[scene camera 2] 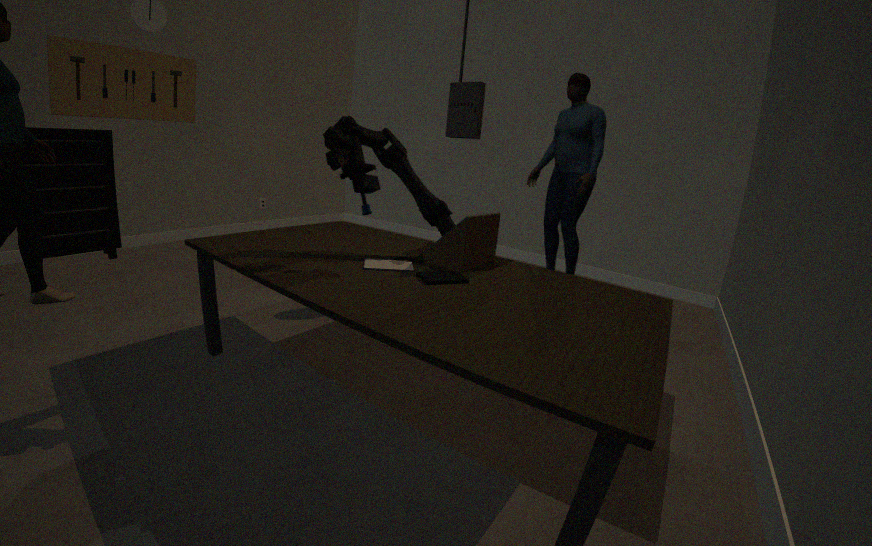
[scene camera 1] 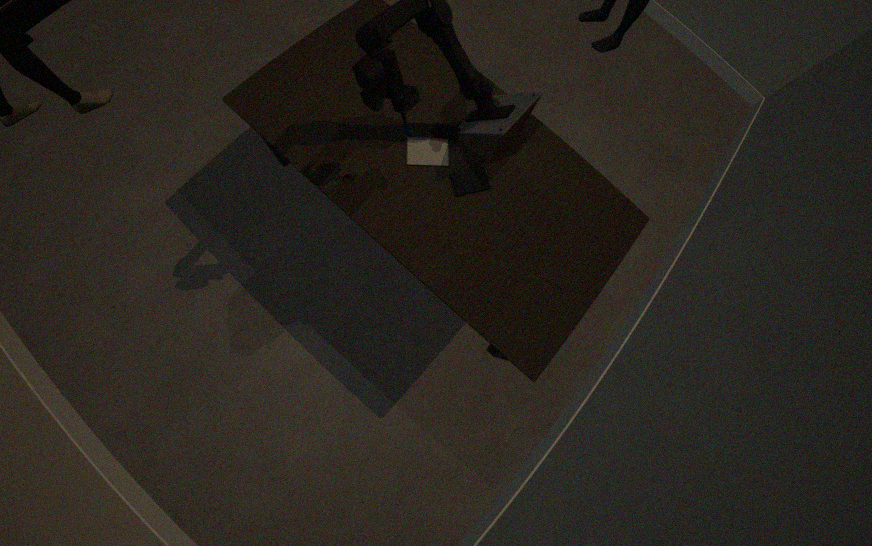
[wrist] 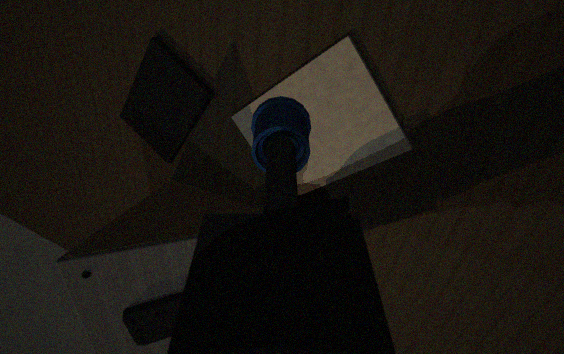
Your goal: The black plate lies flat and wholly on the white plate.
My suction cup (scene camera 2: 362, 183) holds nothing. The cup is 19 cm from the middle of a white plate (wrist: 353, 127), above it. The table carries a black plate (wrist: 167, 98).
My suction cup also shows in the wrist view (wrist: 279, 113).
